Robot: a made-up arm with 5 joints.
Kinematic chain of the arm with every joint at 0, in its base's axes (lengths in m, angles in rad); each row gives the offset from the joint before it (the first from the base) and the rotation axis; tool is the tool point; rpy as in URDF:
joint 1: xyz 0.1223 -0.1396 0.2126 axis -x
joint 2: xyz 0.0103 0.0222 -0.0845 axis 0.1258 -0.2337 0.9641
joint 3: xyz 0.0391 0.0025 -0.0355 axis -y
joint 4: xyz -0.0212 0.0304 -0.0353 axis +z
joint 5: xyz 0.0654 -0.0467 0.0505 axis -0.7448 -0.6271 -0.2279
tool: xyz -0.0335 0.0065 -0.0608 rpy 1.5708 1.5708 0
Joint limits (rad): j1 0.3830..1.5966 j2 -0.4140..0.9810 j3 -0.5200..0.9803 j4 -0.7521..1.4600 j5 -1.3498..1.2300
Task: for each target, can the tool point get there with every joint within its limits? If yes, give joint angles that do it. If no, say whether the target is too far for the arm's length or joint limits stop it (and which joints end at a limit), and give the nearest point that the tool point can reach.
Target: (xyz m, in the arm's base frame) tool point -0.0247 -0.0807 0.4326
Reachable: no: joint limits stop it (at a limit: joint 1, joint 2, joint 3, joint 4, joint 5) | nearest point 0.0889 -0.2658 0.2731 | short by 0.269 m
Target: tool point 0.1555 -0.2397 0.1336
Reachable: yes | joints 1.2179 0.1899 0.1398 0.1656 -0.9830
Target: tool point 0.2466 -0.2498 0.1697
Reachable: yes | joints 1.3156 0.4318 0.7826 -0.1066 0.9228
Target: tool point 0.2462 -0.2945 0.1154
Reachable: yes | joints 1.3591 -0.0855 -0.0003 1.0641 0.7474
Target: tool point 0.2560 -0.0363 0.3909
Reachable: no: joint limits stop it (at a limit: joint 1, joint 2, joint 3, joint 5) | nearest point 0.2241 -0.2187 0.2660 | short by 0.223 m
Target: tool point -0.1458 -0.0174 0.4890
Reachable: no: too far | nearest point 0.0889 -0.2658 0.2731 | short by 0.404 m
